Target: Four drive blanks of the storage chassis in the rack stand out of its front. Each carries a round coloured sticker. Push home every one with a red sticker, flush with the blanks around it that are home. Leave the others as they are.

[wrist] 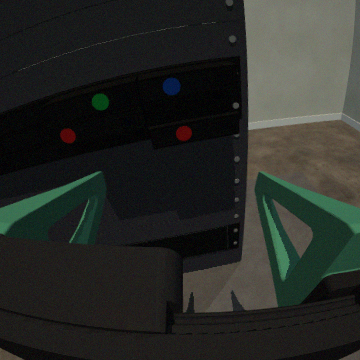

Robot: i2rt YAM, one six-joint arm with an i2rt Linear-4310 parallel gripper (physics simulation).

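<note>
The dark storage chassis (120, 117) sits in the rack, in the upper left of the wrist view. Four round stickers show on its blanks: a green sticker (100, 102) at upper left, a blue sticker (171, 86) at upper right, a red sticker (68, 135) at lower left and another red sticker (184, 133) at lower right. The lower right blank shows a visible lower edge; how far each blank stands out is hard to tell in the dark. My gripper (179, 179) is open, its green fingers wide apart below the stickers with nothing between them.
Rack panels (120, 55) lie above the chassis, and a right rack post (242, 150) carries a column of screws. A black strip (205, 240) crosses the rack lower down. A pale wall (295, 60) with a white skirting and a brown floor (310, 150) lie to the right.
</note>
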